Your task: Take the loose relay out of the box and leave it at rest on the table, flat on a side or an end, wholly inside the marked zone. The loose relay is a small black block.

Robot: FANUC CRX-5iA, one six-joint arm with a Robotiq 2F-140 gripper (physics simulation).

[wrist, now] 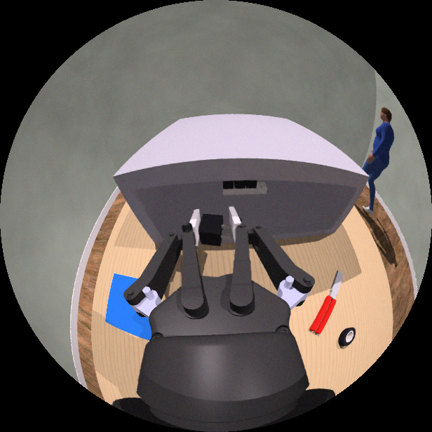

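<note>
The loose relay (211,229), a small black block with pins on its right side, is held between the pads of my gripper (214,215). The gripper is shut on it, in front of the open side of the grey box (233,137). The block overlaps the lower part of the box opening in view; its exact height and depth are hard to tell. The marked zone, a blue patch (122,305), lies on the table (225,262) at the lower left, partly hidden by the gripper's left linkage.
Inside the box, a pale socket strip (245,190) carries several black relays (240,184). A red-handled knife (323,314) and a small black wheel (347,337) with a white hub lie on the table at the right. A person in blue (382,145) stands beyond the table's right edge.
</note>
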